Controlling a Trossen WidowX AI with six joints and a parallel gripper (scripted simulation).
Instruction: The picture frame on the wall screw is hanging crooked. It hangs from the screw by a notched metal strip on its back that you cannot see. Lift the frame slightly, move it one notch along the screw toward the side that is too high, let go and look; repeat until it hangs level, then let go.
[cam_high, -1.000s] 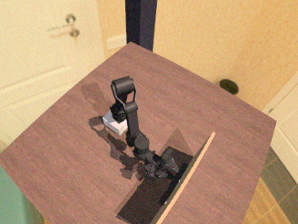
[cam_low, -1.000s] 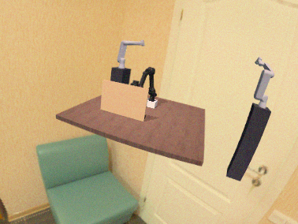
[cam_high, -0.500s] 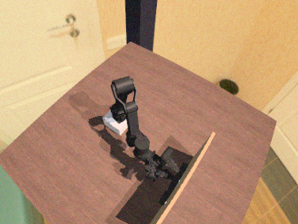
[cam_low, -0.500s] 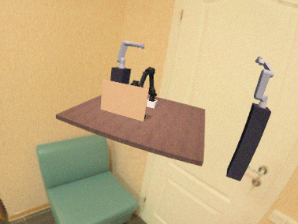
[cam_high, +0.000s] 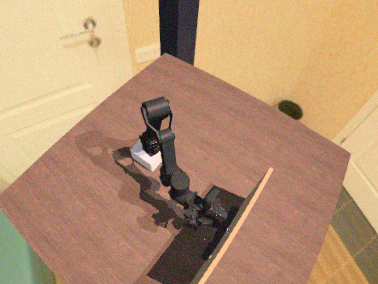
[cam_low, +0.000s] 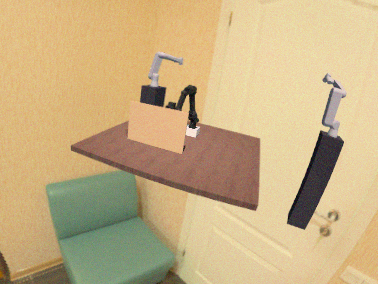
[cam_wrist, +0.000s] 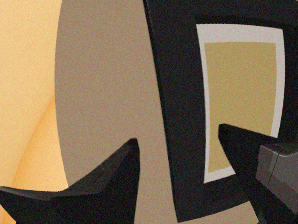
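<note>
Right now the picture frame is 50 mm below my gripper tip, 20 mm to the right of it and 10 mm ahead of it. From my gripper tip the other things lie so: wall panel 60 mm below, 20 mm to the right, 20 mm ahead.
</note>
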